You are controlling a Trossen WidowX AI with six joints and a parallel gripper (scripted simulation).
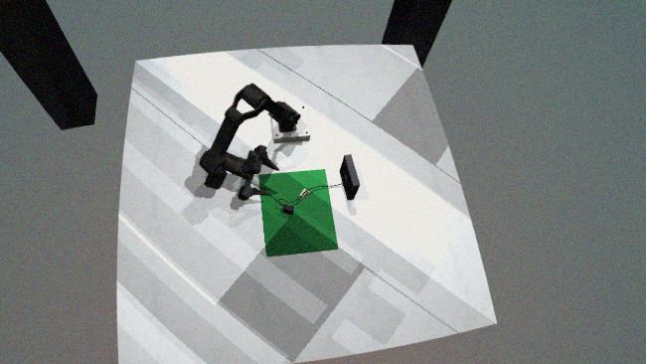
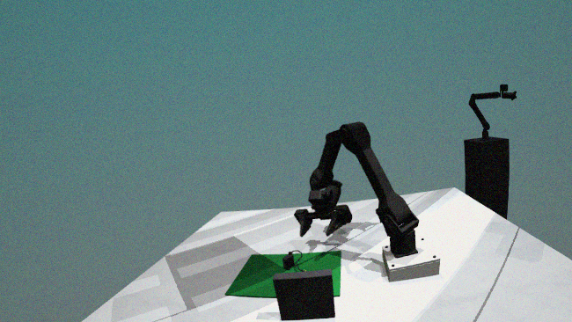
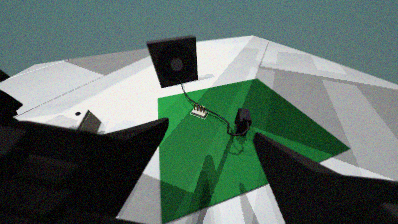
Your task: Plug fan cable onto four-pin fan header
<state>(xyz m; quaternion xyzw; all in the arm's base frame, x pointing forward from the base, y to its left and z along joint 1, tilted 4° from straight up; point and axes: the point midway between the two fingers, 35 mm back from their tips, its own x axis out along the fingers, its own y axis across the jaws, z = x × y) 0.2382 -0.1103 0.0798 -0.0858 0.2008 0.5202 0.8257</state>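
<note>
Now: gripper tip 8 cm short of the black plug, 7 cm above it and 4 cm to the right of it. Also, from my gripper tip: whitish fan header (10 cm to the left, 9 cm below, 2 cm ahead); green board (10 cm below, 8 cm ahead, 7 cm to the left); black fan (25 cm to the left, 3 cm below, 1 cm ahead).
</note>
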